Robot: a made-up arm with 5 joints. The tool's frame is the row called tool. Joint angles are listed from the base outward. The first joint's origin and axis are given. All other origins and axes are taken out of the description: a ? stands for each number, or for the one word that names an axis. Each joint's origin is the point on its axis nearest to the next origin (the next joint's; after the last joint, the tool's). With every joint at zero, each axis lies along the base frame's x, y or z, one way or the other. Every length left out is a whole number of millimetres.
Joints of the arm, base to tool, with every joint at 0 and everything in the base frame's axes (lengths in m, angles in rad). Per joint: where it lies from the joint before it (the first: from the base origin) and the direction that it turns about. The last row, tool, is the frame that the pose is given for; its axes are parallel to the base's.
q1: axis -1 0 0 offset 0.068 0.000 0.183
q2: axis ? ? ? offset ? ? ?
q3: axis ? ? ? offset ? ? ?
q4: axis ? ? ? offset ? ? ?
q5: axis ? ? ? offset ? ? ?
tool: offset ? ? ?
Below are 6 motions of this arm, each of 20 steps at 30 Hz.
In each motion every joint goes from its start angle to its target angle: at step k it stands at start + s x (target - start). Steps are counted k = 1, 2, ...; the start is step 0. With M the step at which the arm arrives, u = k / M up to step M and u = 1 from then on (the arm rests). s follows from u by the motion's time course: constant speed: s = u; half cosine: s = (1 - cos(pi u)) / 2; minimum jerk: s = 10 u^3 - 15 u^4 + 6 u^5.
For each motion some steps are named. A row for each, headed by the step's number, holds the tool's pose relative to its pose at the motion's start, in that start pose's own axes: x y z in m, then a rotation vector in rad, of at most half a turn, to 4 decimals.
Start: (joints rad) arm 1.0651 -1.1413 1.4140 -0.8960 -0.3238
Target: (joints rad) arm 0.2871 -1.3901 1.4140 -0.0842 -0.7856
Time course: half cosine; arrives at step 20
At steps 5, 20:
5: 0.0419 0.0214 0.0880 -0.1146 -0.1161 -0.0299
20: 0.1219 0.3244 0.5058 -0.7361 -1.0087 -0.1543

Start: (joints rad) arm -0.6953 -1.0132 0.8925 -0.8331 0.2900
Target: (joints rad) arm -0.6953 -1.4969 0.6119 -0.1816 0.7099
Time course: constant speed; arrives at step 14
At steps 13, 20:
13: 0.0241 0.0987 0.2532 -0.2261 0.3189 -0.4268
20: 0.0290 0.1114 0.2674 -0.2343 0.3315 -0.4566

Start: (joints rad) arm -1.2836 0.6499 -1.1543 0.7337 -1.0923
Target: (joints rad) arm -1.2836 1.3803 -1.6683 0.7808 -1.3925
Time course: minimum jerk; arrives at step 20
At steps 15, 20:
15: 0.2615 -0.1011 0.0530 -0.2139 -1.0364 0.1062
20: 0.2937 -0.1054 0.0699 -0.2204 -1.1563 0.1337

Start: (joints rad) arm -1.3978 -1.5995 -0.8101 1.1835 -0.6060
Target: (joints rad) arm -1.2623 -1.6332 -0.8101 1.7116 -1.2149
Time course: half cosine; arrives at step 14
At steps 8, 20:
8: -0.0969 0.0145 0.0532 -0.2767 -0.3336 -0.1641
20: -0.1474 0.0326 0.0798 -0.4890 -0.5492 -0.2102

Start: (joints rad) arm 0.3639 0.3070 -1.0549 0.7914 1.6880
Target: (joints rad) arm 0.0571 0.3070 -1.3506 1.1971 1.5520
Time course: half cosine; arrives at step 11
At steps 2, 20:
2: 0.0024 0.0011 -0.0210 0.0500 -0.0138 0.0251
20: 0.0133 0.0747 -0.2493 0.6657 -0.1517 0.2628

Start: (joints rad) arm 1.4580 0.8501 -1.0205 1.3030 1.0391
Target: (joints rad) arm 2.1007 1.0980 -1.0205 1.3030 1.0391
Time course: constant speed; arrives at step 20
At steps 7, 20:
7: 0.0501 0.0641 0.0851 0.0013 -0.1885 0.1502
20: 0.0793 0.2017 0.2403 0.0497 -0.5203 0.4463

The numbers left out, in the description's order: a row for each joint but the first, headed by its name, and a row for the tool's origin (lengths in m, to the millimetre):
q2: axis 0 0 -1, xyz 0.000 0.039 -0.391
q3: axis 0 1 0, xyz 0.110 -0.208 0.000
q4: axis 0 0 -1, xyz 0.294 0.000 -0.185
q5: axis 0 1 0, xyz -0.052 -0.288 0.000
tool: xyz -0.047 0.000 0.055

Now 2 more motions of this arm.
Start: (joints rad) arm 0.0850 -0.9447 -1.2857 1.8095 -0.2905
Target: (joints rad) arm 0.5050 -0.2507 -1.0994 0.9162 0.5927
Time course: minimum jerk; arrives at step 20
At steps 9, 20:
9: 0.2619 -0.0346 0.0530 -0.1380 0.0360 0.3990
20: 0.5564 0.0914 0.2909 -0.7043 0.1048 0.7936

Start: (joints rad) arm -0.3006 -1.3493 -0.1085 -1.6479 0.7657
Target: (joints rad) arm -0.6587 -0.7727 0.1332 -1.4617 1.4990
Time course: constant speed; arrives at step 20
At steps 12, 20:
12: -0.1594 0.0501 -0.1155 0.3523 0.3626 -0.3028
20: -0.2056 0.1123 -0.1930 0.6528 0.5113 -0.3956

